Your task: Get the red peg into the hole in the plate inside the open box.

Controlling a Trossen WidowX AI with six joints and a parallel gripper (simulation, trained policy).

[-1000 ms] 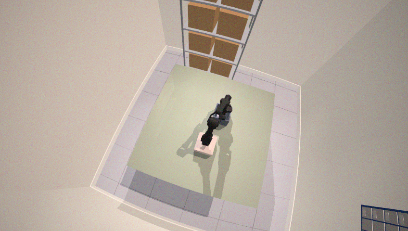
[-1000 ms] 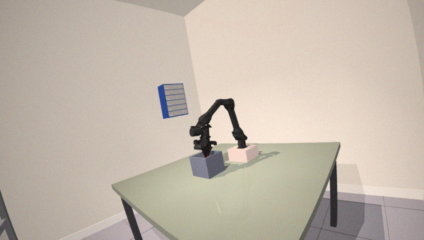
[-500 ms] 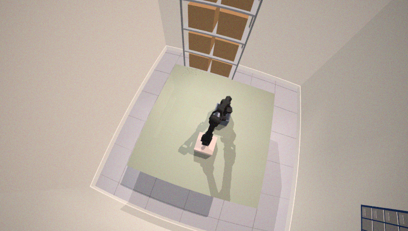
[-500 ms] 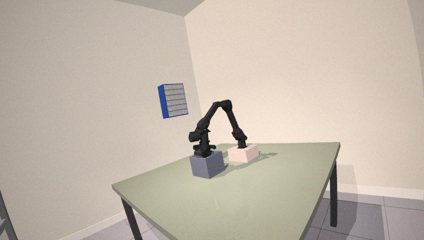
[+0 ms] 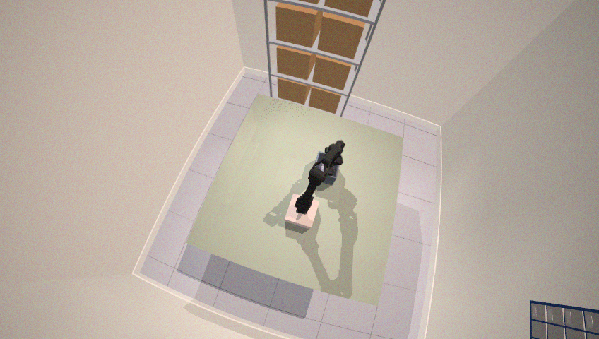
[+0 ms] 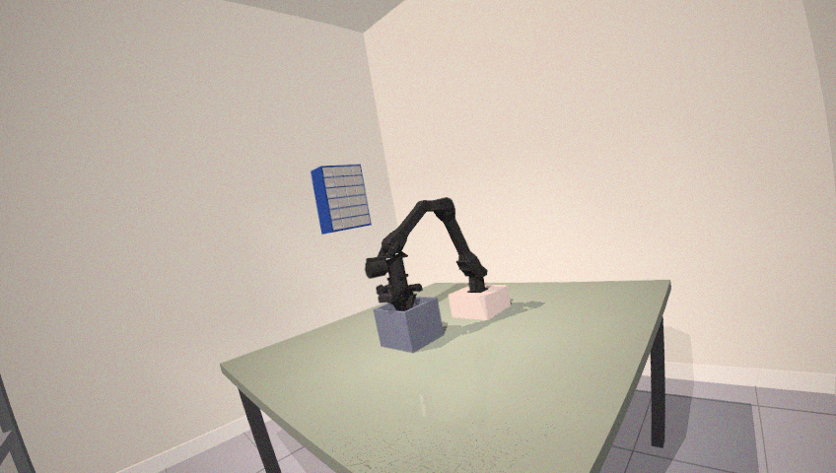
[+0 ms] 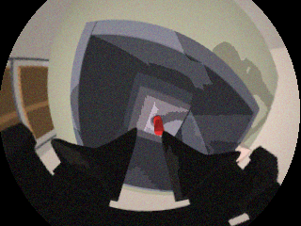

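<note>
My gripper tip is now 40 mm above the red peg and 10 mm past it. Round my gripper tip: plate (50 mm below, 10 mm behind).
</note>
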